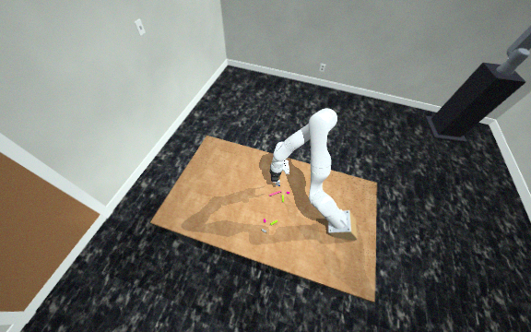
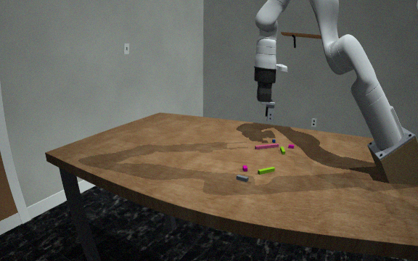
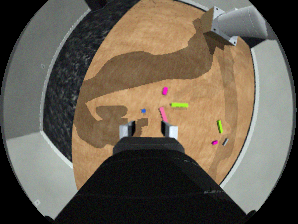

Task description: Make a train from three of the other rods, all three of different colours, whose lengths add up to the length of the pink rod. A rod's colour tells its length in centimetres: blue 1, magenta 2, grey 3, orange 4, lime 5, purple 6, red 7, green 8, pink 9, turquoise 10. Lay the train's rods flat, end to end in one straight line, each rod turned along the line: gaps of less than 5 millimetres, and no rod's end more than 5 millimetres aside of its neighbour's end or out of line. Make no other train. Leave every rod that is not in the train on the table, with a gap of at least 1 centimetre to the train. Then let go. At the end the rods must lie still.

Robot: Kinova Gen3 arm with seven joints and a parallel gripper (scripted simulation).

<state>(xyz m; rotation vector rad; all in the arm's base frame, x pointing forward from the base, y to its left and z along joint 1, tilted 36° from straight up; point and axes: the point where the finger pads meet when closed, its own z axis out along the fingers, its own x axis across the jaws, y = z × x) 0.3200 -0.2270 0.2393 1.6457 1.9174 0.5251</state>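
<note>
My hand is 100 mm above the blue rod, 20 mm to the left of it and 20 mm past it. From my hand the other things lie so: pink rod 100 mm below, 50 mm to the left; then grey rod 320 mm to the left, 100 mm below, 40 mm ahead.
</note>
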